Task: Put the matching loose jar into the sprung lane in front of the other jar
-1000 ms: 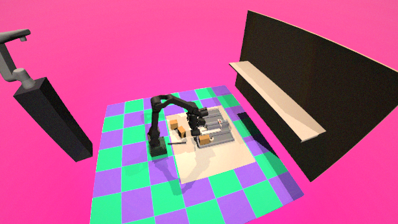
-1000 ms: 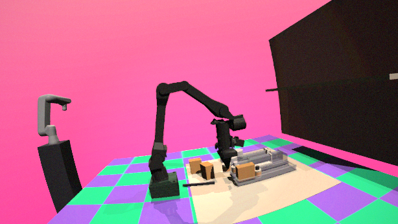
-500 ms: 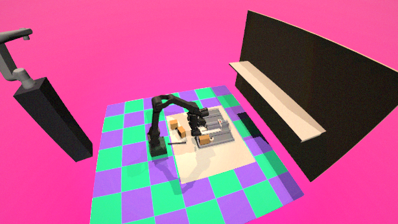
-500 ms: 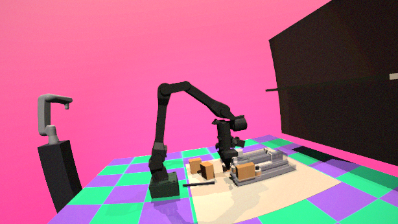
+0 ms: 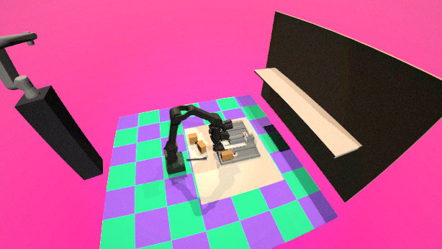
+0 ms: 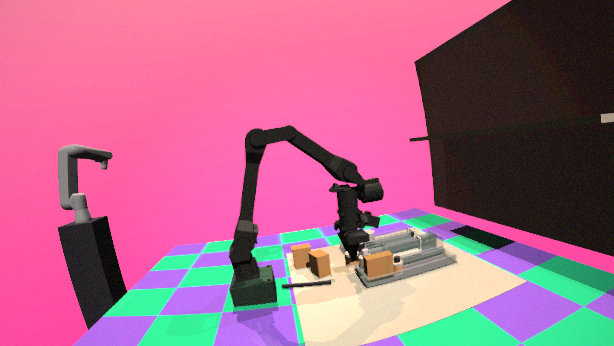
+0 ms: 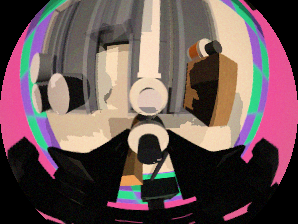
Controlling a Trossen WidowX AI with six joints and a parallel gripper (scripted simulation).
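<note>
The brown box is 4 cm ahead of my gripper tip, 9 cm to the right of it and 1 cm below it. From my gripper tip the other things lie so: black rod (15 cm behind, 4 cm below); then shelf wall (64 cm ahead, 14 cm to the right, 35 cm above).
</note>
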